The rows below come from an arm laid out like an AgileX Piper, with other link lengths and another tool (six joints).
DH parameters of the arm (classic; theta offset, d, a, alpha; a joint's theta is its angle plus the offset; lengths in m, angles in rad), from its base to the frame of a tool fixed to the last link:
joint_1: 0 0.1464 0 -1.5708
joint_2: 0.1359 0 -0.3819 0
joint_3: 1.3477 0 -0.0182 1.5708
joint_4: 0 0.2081 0 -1.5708
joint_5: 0 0 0 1.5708
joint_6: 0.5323 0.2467 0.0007 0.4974
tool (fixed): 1.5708 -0.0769 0 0
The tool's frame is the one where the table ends.
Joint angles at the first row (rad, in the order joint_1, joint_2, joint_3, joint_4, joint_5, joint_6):
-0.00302, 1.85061, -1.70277, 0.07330, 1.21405, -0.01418
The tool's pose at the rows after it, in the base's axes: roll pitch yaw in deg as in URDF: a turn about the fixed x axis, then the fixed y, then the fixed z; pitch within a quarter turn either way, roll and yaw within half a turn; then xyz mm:
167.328, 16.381, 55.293, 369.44, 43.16, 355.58
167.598, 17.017, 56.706, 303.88, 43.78, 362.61
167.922, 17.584, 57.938, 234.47, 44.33, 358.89
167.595, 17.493, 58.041, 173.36, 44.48, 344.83
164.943, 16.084, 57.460, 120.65, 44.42, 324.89
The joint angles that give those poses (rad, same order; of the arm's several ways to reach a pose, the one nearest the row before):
-0.00302, 1.68236, -1.52333, 0.07330, 1.21406, -0.03051
-0.00302, 1.51519, -1.34456, 0.07329, 1.21405, -0.05482
-0.00305, 1.33984, -1.15790, 0.07331, 1.21404, -0.07546
-0.00306, 1.17523, -0.97772, 0.07332, 1.19331, -0.08071
-0.00293, 1.00577, -0.80174, 0.07327, 1.13654, -0.08827

